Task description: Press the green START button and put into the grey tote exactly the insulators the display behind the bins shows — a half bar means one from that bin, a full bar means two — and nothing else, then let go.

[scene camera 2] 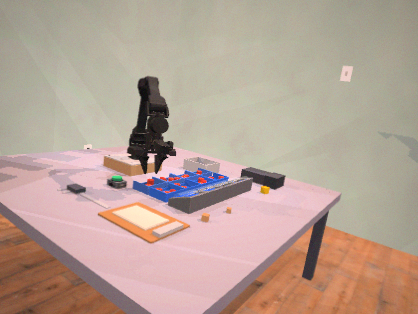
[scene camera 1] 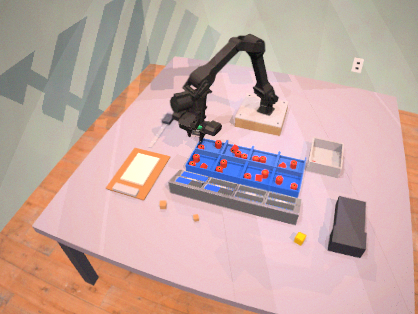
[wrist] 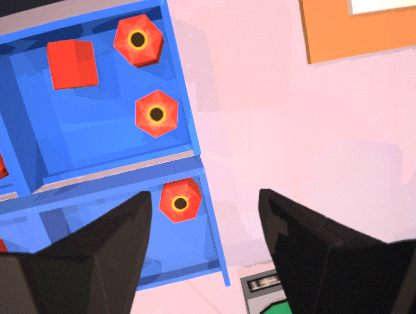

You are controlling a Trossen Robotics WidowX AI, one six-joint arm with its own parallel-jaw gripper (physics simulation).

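Observation:
My gripper (scene camera 1: pixel 196 137) (scene camera 2: pixel 152 172) (wrist: pixel 205 199) is open and empty, pointing down above the left end of the blue bins (scene camera 2: pixel 150 192) (wrist: pixel 196 135). One upright red insulator (scene camera 1: pixel 201 146) (wrist: pixel 180 202) stands in the back left bin, near one fingertip in the wrist view. The front left bin holds two upright insulators and a tipped red insulator (scene camera 1: pixel 204 166) (wrist: pixel 73 65). The green START button (scene camera 1: pixel 199 128) (scene camera 2: pixel 117 178) (wrist: pixel 276 307) is beside the bins, partly hidden. The dark display (scene camera 1: pixel 235 200) (scene camera 2: pixel 190 202) shows blue bars in its two left windows. The grey tote (scene camera 1: pixel 324 169) (scene camera 2: pixel 200 167) stands right; its inside is unclear.
An orange clipboard (scene camera 1: pixel 116 180) (scene camera 2: pixel 107 214) (wrist: pixel 325 35) lies left of the bins. A black block (scene camera 1: pixel 348 225) (scene camera 2: pixel 262 177) and a yellow cube (scene camera 1: pixel 300 238) (scene camera 2: pixel 265 190) are at the right. Two small orange cubes lie before the display. A small dark box (scene camera 1: pixel 167 118) (scene camera 2: pixel 76 188) lies behind the clipboard.

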